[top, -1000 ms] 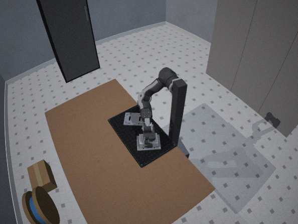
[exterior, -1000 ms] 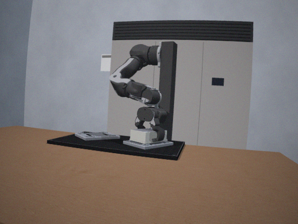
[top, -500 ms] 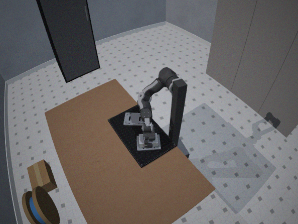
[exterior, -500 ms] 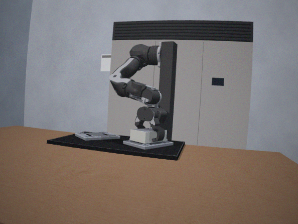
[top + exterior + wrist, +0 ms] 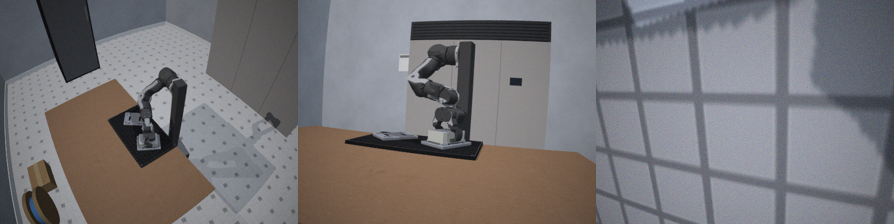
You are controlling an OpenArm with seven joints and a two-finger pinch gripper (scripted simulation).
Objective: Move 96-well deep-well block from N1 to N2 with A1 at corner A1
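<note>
Right now the white deep-well block is 1 cm above my hand. Also, from my hand: nest: 1 cm ahead, 24 cm to the right, 2 cm below.
</note>
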